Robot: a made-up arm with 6 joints.
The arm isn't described. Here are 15 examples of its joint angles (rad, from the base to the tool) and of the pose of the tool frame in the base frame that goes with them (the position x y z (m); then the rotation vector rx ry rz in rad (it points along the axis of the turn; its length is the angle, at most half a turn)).
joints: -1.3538 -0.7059 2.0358 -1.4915 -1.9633 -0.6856
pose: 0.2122 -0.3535 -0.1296 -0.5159 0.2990 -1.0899
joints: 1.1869 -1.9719 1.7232 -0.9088 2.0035 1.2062
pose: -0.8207 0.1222 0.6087 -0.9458 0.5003 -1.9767
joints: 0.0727 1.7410 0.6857 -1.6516 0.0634 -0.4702
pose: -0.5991 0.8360 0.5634 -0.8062 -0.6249 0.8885
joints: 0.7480 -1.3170 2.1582 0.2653 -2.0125 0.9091
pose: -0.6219 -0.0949 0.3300 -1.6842 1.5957 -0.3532
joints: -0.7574 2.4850 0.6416 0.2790 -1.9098 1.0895
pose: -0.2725 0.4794 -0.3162 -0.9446 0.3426 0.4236
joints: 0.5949 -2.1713 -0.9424 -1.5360 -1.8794 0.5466
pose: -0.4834 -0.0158 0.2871 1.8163 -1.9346 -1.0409
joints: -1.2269 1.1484 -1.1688 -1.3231 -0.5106 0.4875
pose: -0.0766 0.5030 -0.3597 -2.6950 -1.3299 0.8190
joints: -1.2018 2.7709 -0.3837 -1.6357 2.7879 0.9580
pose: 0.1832 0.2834 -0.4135 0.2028 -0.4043 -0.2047
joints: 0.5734 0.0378 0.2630 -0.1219 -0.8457 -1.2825
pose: -0.4237 0.3942 0.6347 -0.8552 0.6332 1.5202
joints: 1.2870 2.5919 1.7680 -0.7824 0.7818 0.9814
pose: -0.1746 0.8766 0.8483 0.6653 -0.5837 1.6089
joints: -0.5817 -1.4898 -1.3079 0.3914 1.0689 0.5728
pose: -0.3394 0.4836 -0.3384 -2.2238 -1.6642 0.7877
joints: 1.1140 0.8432 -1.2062 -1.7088 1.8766 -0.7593
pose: -0.3447 0.5878 0.5852 -1.8265 -1.7274 -0.3915
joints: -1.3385 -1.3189 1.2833 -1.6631 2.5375 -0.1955
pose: 0.3411 -0.3308 -0.4115 0.9356 -0.4076 -0.3727
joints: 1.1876 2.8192 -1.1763 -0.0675 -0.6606 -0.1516
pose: -0.1127 0.1854 0.5371 1.2950 0.0151 -0.7799
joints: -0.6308 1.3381 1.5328 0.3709 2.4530 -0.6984
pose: -0.7751 0.4787 -0.1467 0.9307 2.6365 0.9798
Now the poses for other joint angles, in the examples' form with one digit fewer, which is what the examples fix.
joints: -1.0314 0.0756 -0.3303 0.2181 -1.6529 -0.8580
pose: -0.143 0.342 -0.272 -1.318 0.348 0.564
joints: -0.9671 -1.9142 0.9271 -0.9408 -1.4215 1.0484
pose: 0.112 0.030 -0.526 -1.348 0.201 -0.008
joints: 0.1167 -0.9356 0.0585 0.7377 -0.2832 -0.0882
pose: -0.661 0.290 0.235 -0.781 -0.926 1.163
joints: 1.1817 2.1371 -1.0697 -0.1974 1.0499 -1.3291
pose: -0.237 0.152 0.507 1.082 1.941 -0.910
